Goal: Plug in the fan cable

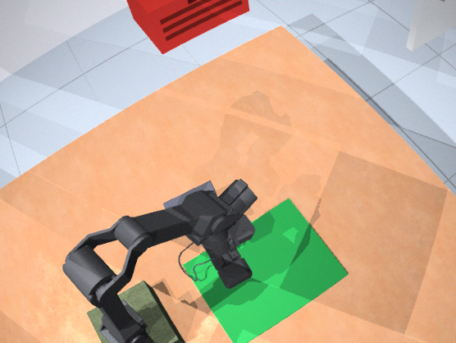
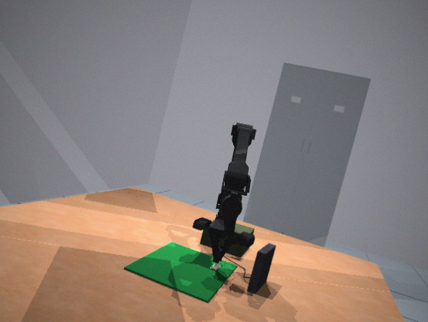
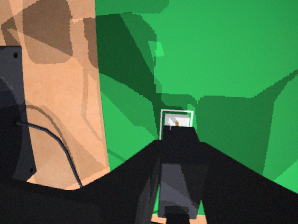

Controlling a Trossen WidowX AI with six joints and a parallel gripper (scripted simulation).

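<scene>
Now: gripper tip 10 mm past the white four-pin header and 40 mm above it. The rest, counted from my gripper tip: black fan plug: 10 mm behind, 10 mm above; dark fan: 20 mm ahead, 130 mm to the left, 20 mm above; green board: 50 mm ahead, 80 mm to the right, 50 mm below.
</scene>
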